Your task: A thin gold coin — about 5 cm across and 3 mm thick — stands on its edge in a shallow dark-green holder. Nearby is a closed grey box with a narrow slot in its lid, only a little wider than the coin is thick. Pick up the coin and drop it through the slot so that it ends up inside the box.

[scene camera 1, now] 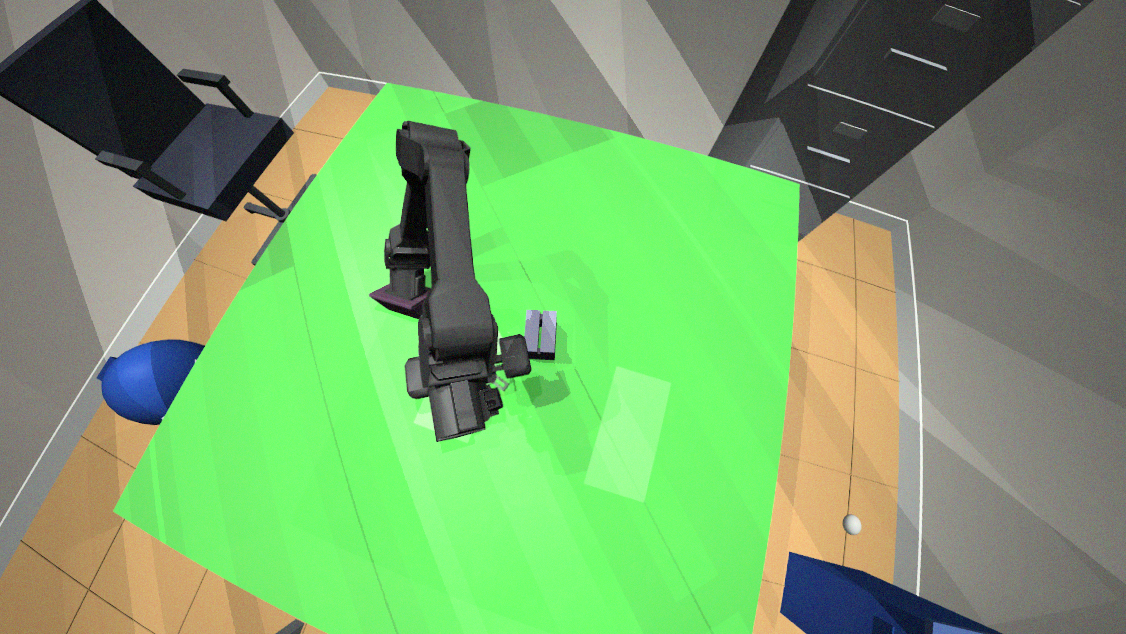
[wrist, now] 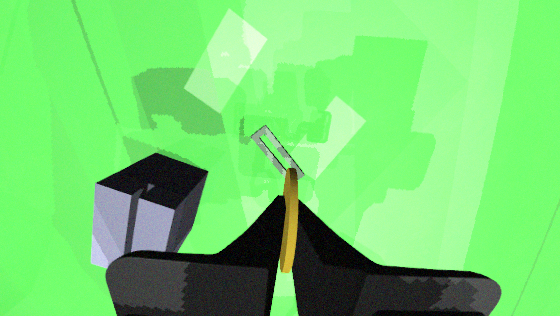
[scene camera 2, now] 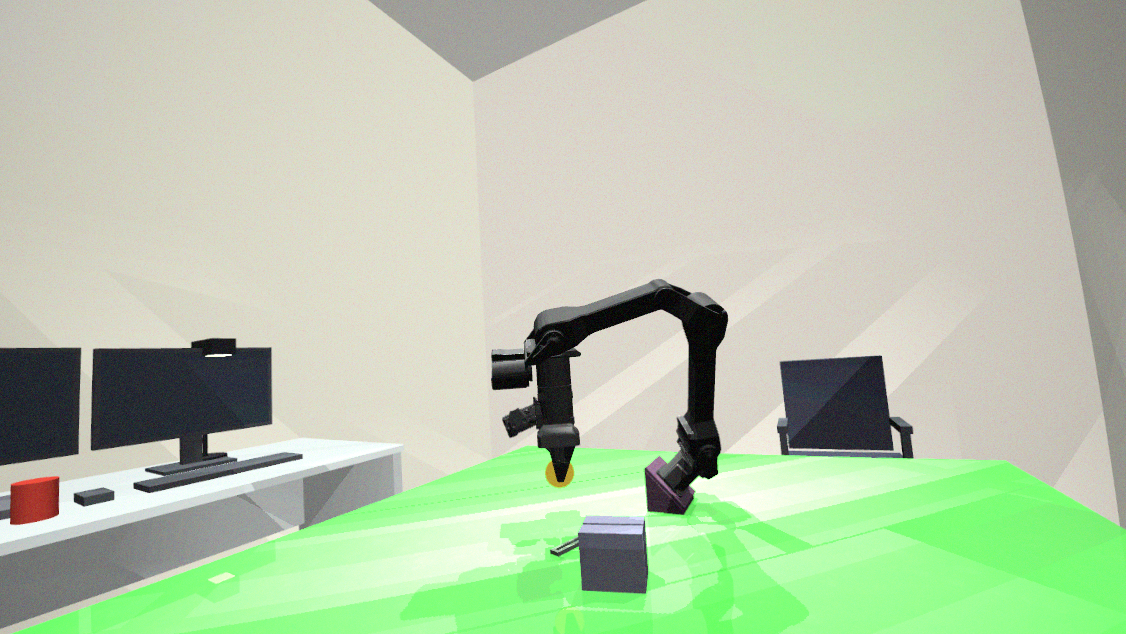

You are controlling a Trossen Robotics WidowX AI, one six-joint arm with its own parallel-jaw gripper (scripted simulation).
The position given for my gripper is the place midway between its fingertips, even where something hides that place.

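Observation:
Thin gold coin (wrist: 290,191), carried by my gripper (scene camera 2: 560,481). Gripper also at (scene camera 1: 480,374) and (wrist: 286,203).

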